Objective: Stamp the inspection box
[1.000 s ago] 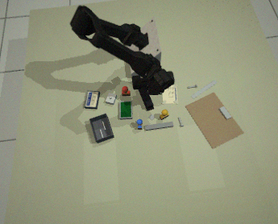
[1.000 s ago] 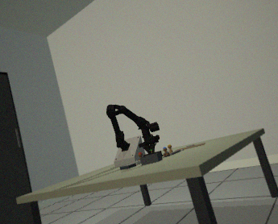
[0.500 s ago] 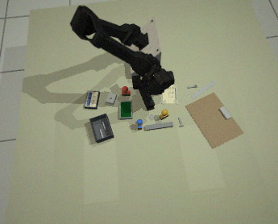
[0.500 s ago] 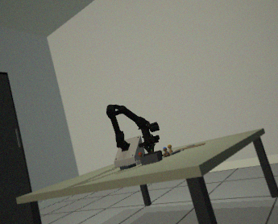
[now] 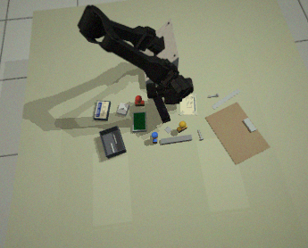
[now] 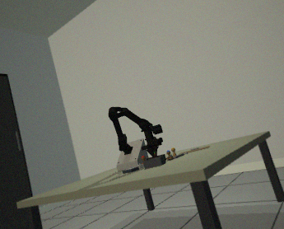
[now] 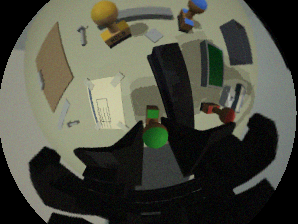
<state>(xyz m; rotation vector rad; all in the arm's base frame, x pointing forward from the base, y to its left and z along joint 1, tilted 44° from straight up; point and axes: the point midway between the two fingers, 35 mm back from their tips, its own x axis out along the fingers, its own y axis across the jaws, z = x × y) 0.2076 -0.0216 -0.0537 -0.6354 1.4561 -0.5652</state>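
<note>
Right now my gripper tip is 30 mm short of the black bar, 40 mm to the left of it and 10 mm above it. The rest, counted from my gripper tip: green-knobbed stamp: 10 mm below; then red stamp: 130 mm to the right, 10 mm below; then cream card: 30 mm ahead, 80 mm to the left, 30 mm below.
</note>
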